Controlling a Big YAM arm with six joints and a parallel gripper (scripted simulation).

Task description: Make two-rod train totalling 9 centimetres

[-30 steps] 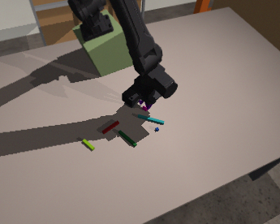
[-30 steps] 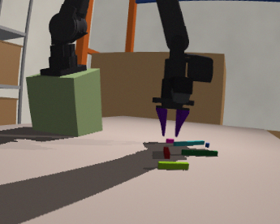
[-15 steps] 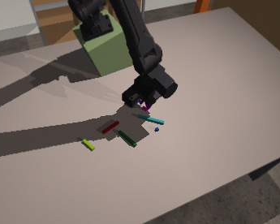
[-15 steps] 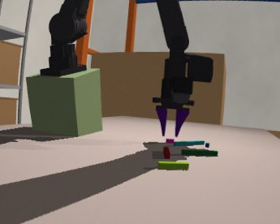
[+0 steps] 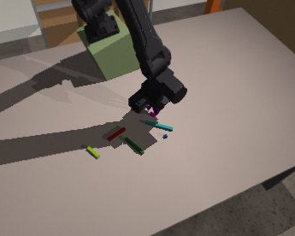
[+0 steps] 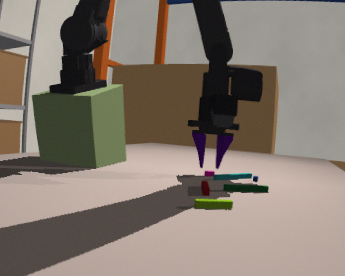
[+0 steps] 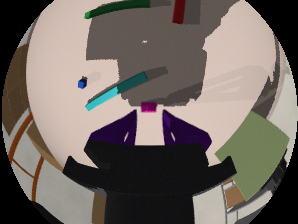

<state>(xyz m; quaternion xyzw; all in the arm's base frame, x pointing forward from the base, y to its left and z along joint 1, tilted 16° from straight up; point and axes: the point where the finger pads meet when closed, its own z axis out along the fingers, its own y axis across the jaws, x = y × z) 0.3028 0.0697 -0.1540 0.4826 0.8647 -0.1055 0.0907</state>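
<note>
Now: hand 2 cm above the magenta rod. Round my hand: turquoise rod: 6 cm ahead, 2 cm below; blue rod: 10 cm ahead, 1 cm to the left, 2 cm below; green rod: 11 cm ahead, 10 cm to the right, 2 cm below.
</note>
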